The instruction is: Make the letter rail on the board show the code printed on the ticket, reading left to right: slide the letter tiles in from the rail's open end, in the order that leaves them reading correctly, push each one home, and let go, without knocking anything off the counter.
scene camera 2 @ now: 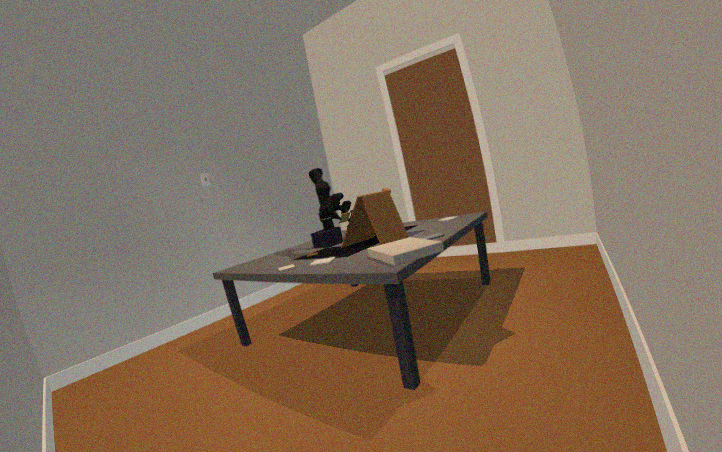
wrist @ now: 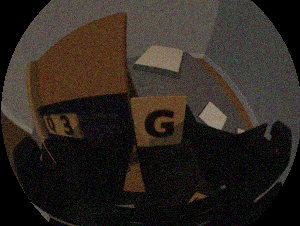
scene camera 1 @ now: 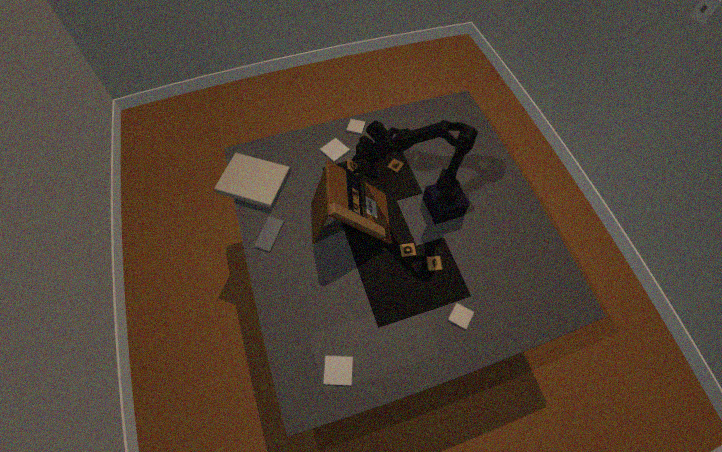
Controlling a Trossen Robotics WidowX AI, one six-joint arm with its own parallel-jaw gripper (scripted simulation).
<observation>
I see my gripper (scene camera 1: 352,166), a flat white box (scene camera 1: 260,182) and a wooden a-frame board (scene camera 1: 333,197).
The flat white box shows as well in scene camera 2 (scene camera 2: 399,252) and in the wrist view (wrist: 165,61). My gripper is seen too in the wrist view (wrist: 159,124). The wooden a-frame board also shows in scene camera 2 (scene camera 2: 373,213) and in the wrist view (wrist: 85,72).
</observation>
